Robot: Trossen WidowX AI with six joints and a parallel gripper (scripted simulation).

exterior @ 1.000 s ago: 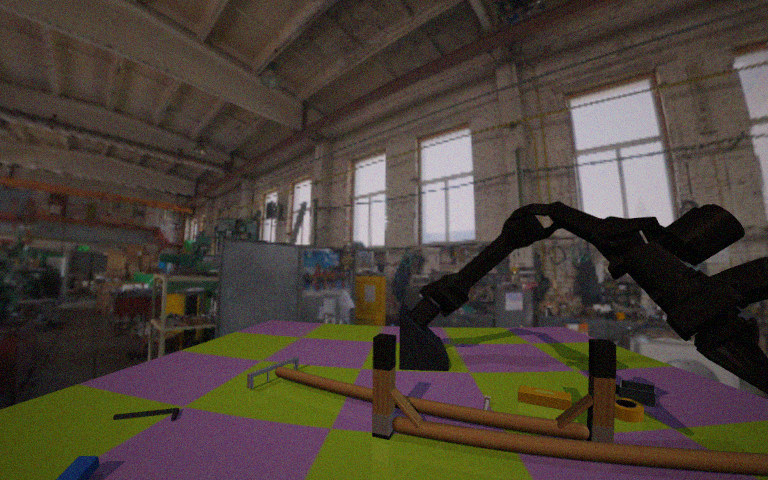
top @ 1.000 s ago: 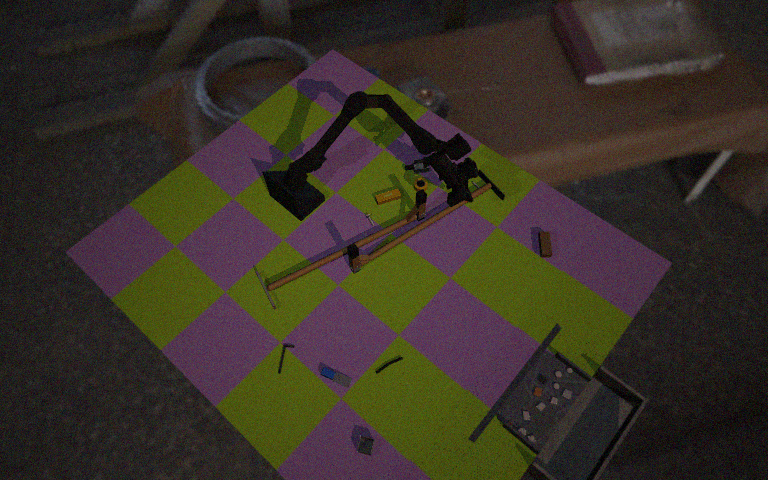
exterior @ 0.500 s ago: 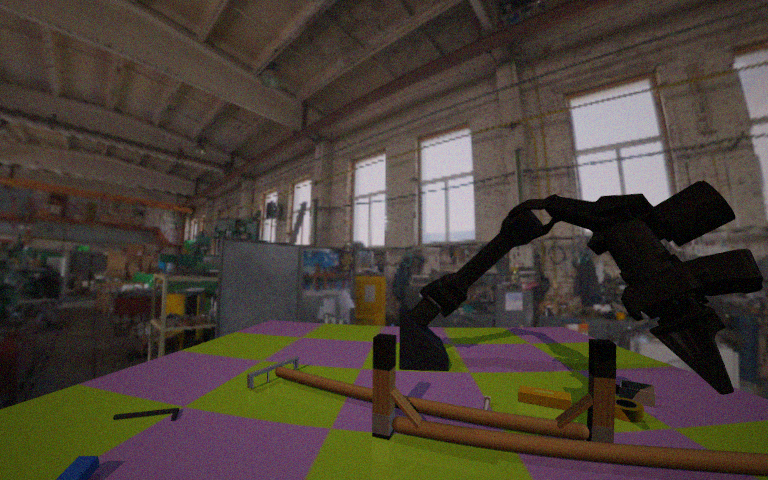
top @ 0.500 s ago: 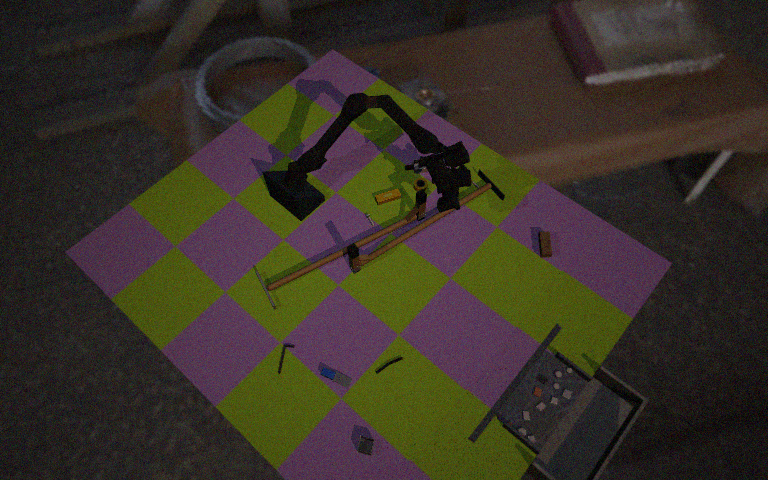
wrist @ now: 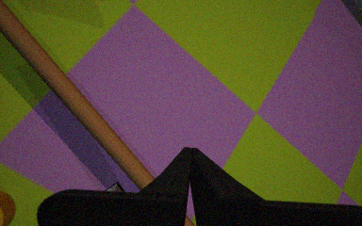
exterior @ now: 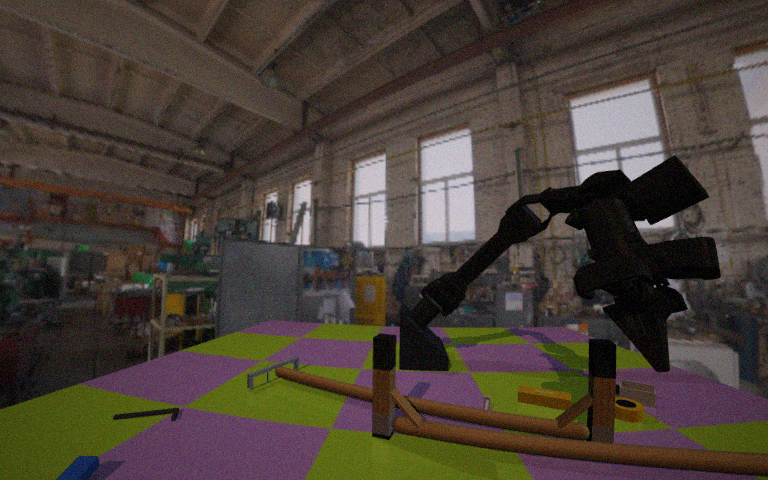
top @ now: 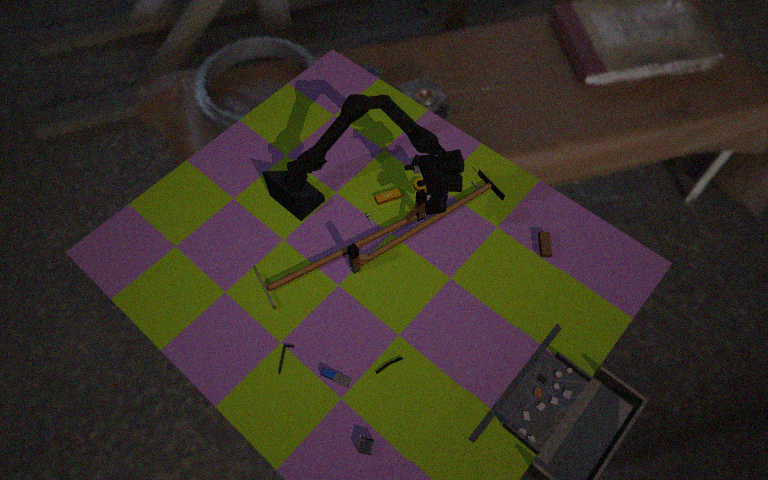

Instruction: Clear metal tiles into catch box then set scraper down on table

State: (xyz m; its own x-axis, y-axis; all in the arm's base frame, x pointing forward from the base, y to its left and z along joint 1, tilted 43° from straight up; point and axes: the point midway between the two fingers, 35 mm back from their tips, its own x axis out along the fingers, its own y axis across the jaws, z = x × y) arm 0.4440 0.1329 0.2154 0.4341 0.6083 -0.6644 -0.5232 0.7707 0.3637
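My gripper tip is 70 mm above the long scraper, 60 mm past it and 20 mm to the left of it. From my gripper tip the other things lie so: grey box: 240 mm behind, 150 mm to the left, 130 mm below; curved black strip: 460 mm to the right, 170 mm ahead, 130 mm below; yellow tape roll: 180 mm behind, 130 mm below, 100 mm to the left.
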